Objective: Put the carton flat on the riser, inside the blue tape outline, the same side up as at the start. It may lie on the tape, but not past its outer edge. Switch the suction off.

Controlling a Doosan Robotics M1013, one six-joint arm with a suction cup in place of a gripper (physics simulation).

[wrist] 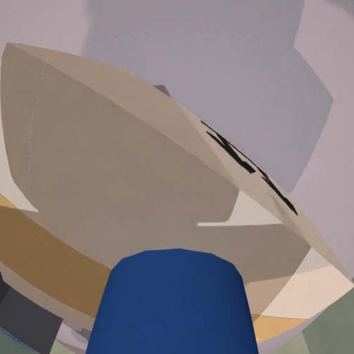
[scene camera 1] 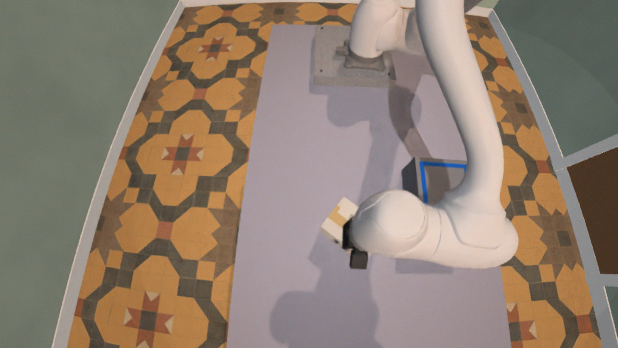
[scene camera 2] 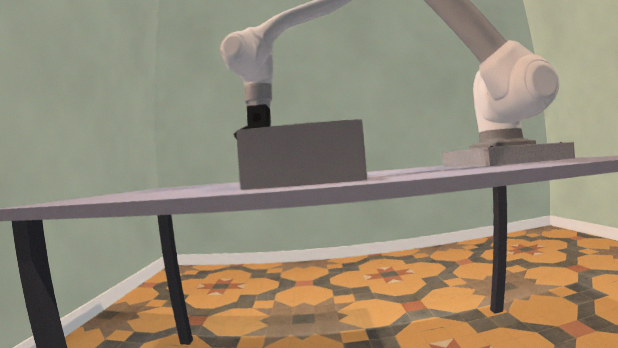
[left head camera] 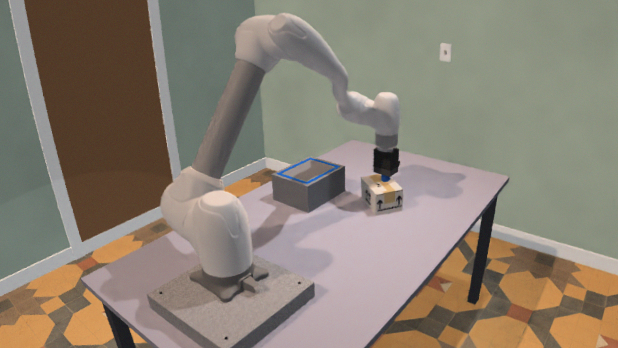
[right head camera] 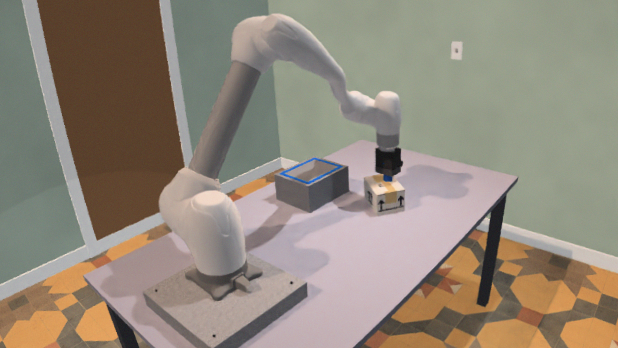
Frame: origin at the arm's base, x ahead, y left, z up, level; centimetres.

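Seen in the pictures: end effector, tool point: (left head camera: 385, 182) (right head camera: 387, 182); arm's base, origin of the base link: (scene camera 1: 363, 55) (scene camera 2: 501, 147) (left head camera: 229, 277) (right head camera: 223, 275).
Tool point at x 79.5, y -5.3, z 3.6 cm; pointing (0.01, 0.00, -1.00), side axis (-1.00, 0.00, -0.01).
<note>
Offsets run from my tool point to a thing's middle. "*": to the spot under its first point.
The white carton {dx -3.0, dy -0.2, dz -3.7 cm} (left head camera: 390, 196) (right head camera: 392, 196) (scene camera 1: 338, 218) (wrist: 110, 150) stands upright on the table beside the riser, with tan tape across its top and black arrows pointing up on its sides. My blue suction cup (left head camera: 385, 178) (right head camera: 388, 178) (wrist: 177, 265) is pressed on the carton's top and looks squashed short; no gap shows between them. The grey riser {dx -14.4, dy +29.4, dz -2.9 cm} (left head camera: 290, 192) (right head camera: 292, 192) (scene camera 1: 410, 180) (scene camera 2: 300, 155) carries the blue tape outline {* dx -24.2, dy +21.6, dz +3.1 cm} (left head camera: 307, 182) (right head camera: 308, 182) (scene camera 1: 442, 164) on top. In scene camera 2, the riser hides the cup and the carton.
The table (left head camera: 345, 260) (scene camera 1: 295, 150) (scene camera 2: 200, 202) bears the arm's grey base plate (left head camera: 200, 320) (scene camera 1: 330, 80) (scene camera 2: 550, 152) at the end away from the carton. In scene camera 1, the arm covers part of the riser and carton. Walls stand around the table.
</note>
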